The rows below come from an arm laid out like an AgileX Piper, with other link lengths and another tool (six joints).
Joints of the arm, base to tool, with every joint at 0 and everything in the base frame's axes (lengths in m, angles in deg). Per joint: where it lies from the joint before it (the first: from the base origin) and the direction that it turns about. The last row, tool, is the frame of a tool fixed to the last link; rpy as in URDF.
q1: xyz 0 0 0.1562 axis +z
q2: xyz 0 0 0 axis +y
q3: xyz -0.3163 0 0.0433 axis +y
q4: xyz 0.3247 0 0.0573 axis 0.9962 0 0.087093
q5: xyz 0 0 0 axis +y
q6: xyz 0.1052 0 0.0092 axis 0.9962 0 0.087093
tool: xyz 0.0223 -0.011 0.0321 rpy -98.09 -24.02 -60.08
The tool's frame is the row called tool.
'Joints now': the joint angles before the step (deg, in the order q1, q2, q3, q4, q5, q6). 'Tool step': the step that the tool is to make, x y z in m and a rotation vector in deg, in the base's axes. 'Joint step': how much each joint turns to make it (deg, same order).
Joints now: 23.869 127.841 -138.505 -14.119 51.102 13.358
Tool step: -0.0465 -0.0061 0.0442 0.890 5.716 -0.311
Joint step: 1.265 -6.279 0.089 2.516 11.303 0.001
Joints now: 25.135 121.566 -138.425 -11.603 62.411 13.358
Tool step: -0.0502 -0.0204 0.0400 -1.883 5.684 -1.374
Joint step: 0.598 -6.303 0.032 -0.006 12.386 -0.426
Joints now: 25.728 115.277 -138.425 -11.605 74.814 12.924
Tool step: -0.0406 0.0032 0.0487 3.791 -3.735 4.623
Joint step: 1.334 -5.359 -0.006 3.708 0.000 -2.035
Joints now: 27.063 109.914 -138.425 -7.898 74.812 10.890
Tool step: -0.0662 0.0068 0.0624 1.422 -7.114 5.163
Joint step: 4.578 -7.158 -0.015 -0.934 0.008 -1.913
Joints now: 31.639 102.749 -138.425 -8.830 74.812 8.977
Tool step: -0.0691 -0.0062 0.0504 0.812 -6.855 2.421
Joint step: 5.766 -7.514 1.425 -4.681 0.015 0.198
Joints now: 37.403 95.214 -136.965 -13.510 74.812 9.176
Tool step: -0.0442 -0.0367 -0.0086 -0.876 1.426 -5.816
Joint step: 2.504 -12.107 15.650 -7.457 -0.004 6.543
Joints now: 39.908 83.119 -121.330 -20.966 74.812 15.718
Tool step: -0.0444 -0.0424 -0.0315 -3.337 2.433 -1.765
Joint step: 0.038 -13.452 17.746 -2.142 -0.001 0.787
